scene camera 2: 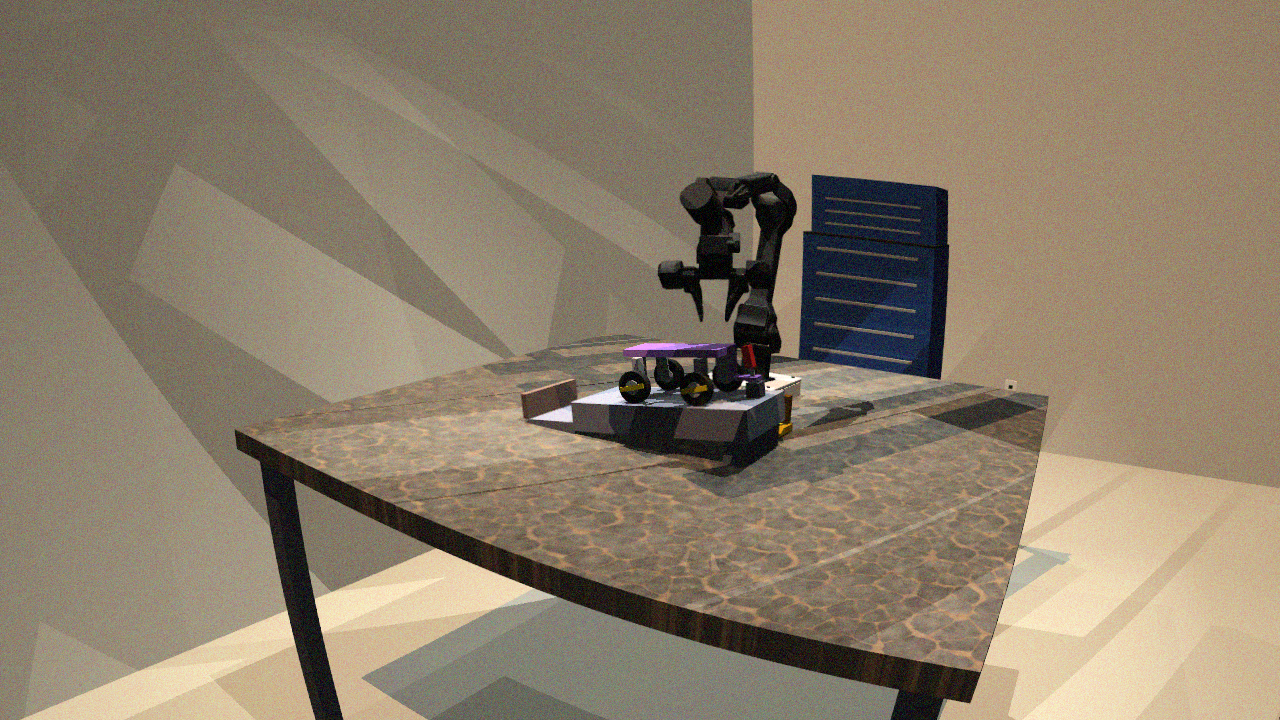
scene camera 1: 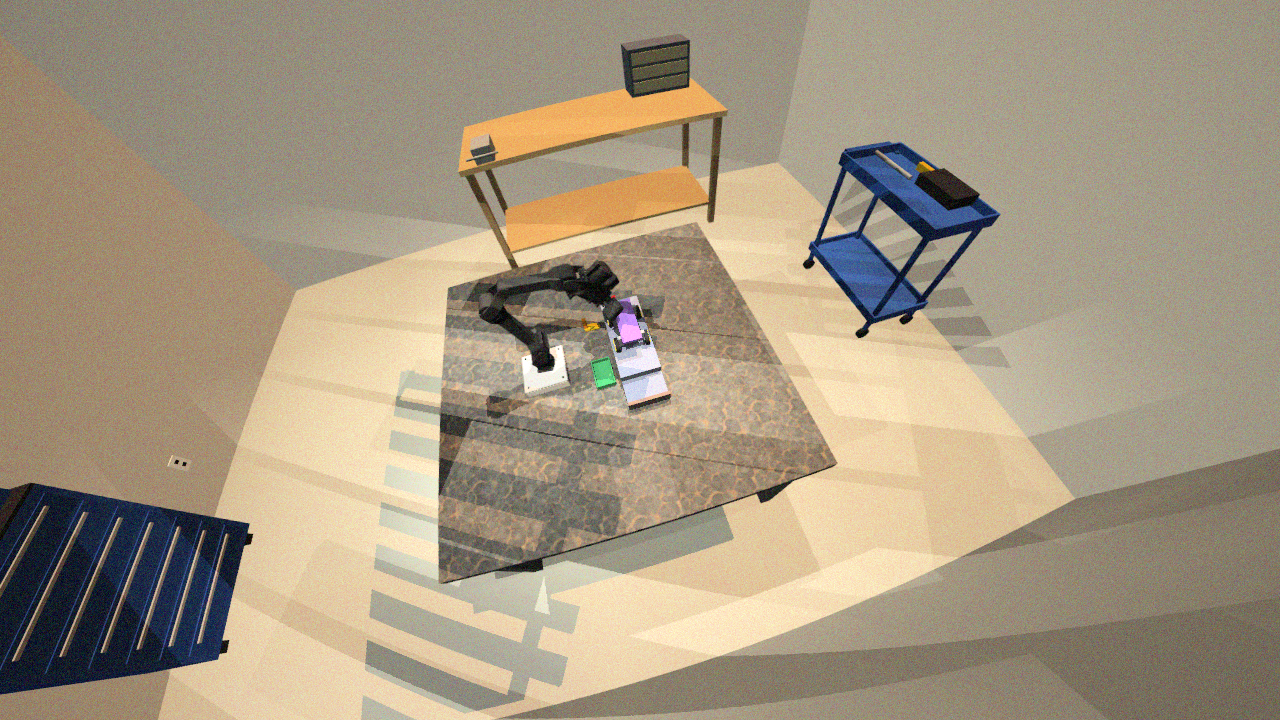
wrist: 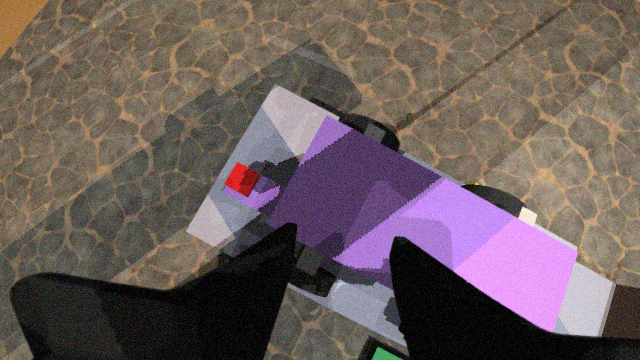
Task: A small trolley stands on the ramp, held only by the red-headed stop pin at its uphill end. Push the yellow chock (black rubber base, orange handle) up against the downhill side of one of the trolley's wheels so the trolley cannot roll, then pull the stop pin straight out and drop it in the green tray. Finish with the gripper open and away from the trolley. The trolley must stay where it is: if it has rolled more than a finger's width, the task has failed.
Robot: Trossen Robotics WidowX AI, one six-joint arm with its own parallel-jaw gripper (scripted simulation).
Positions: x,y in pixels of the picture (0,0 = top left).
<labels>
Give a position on a trolley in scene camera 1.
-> At 629,330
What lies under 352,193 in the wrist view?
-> A trolley.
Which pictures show the gripper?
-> Scene camera 2, scene camera 1 and the wrist view: all of them.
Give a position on a red-headed stop pin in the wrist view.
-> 242,179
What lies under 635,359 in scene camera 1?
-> A grey ramp.
</labels>
